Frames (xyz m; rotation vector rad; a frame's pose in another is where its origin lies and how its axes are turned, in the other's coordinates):
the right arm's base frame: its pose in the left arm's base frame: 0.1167 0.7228 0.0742 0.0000 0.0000 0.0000
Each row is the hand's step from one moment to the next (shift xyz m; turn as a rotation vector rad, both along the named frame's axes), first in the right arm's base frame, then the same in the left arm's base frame.
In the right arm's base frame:
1: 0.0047 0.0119 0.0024 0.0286 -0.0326 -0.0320
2: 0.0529 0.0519 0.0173 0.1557 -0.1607 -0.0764
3: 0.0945 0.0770 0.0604 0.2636 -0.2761 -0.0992
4: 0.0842 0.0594 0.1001 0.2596 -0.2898 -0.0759
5: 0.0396 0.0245 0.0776 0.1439 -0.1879 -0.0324
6: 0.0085 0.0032 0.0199 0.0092 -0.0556 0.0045
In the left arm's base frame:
1: 0.0047 0.0119 0.0024 0.0286 -0.0326 -0.0320
2: 0.0529 0.0519 0.0173 0.1557 -0.1607 -0.0764
3: 0.0945 0.0770 0.0604 0.2636 -0.2761 -0.0992
4: 0.0842 0.0594 0.1001 0.2596 -0.2898 -0.0759
5: 0.0396 0.0245 0.0776 0.1439 -0.1879 -0.0324
6: 0.0085 0.0032 0.0199 0.0092 -0.0556 0.0045

